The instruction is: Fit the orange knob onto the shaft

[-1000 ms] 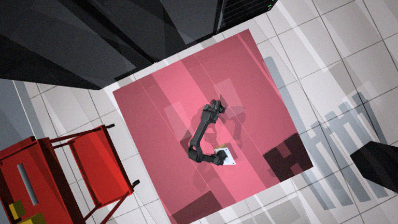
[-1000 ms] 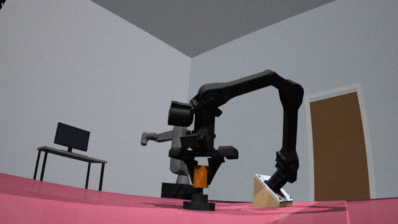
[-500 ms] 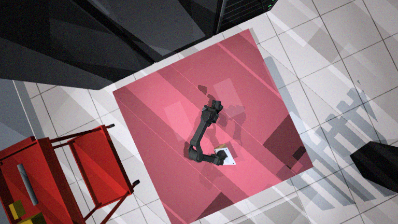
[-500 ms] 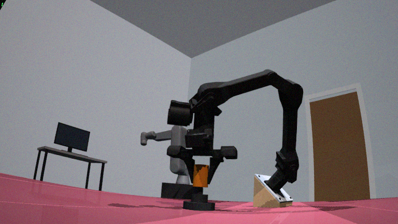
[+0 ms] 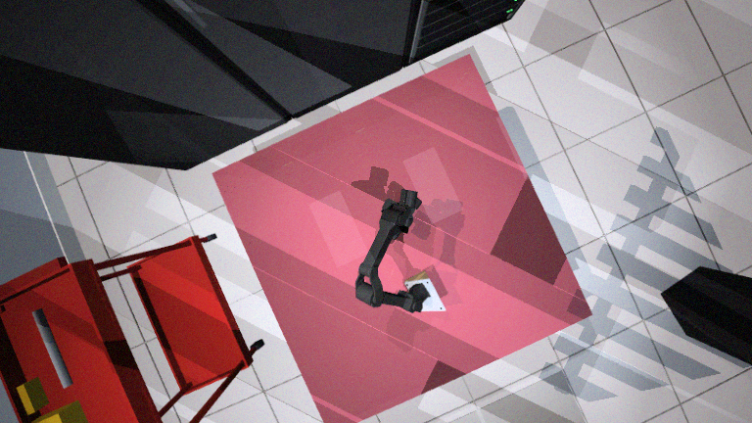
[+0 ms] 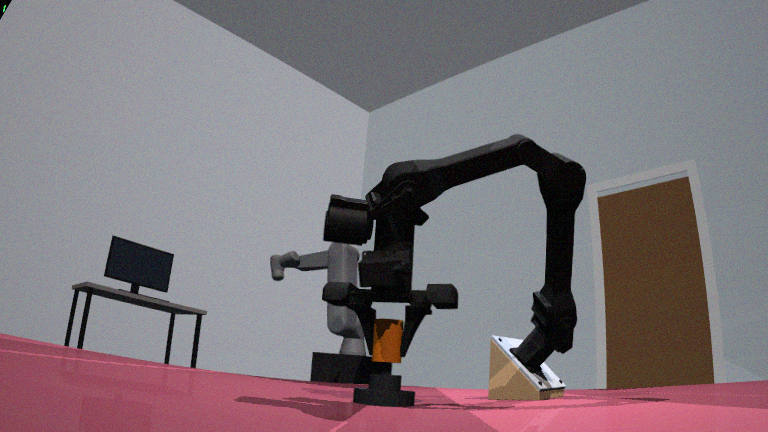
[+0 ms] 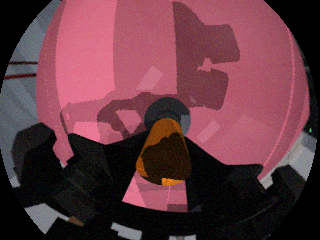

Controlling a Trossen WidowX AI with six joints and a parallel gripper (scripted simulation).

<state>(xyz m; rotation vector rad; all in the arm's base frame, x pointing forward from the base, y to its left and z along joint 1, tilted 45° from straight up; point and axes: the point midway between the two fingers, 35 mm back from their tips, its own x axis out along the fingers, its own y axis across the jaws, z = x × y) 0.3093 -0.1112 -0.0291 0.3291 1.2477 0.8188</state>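
Now: the orange knob 2 cm above my gripper tip. Round my gripper tip: dark round pedestal 4 cm below.
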